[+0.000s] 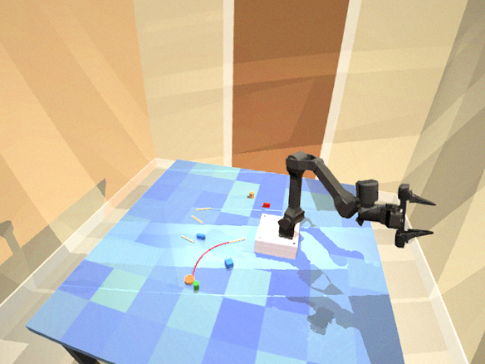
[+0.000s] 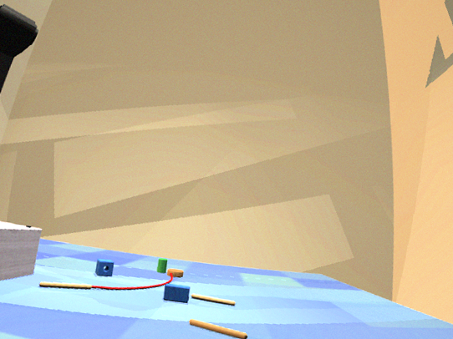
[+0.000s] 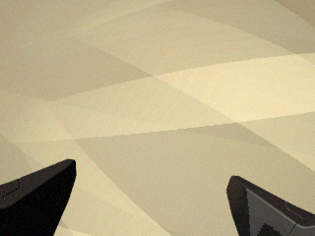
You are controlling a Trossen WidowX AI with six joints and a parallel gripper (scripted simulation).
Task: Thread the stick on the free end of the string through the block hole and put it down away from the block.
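My gripper tip is now 650 mm short of the thin wooden stick, 140 mm to the left of it and 450 mm above it. Also, from my gripper tip: green cylinder 710 mm ahead, 150 mm to the left, 430 mm below; then round button 750 mm ahead, 130 mm to the left, 440 mm below; then red block 580 mm ahead, 450 mm to the right, 440 mm below.
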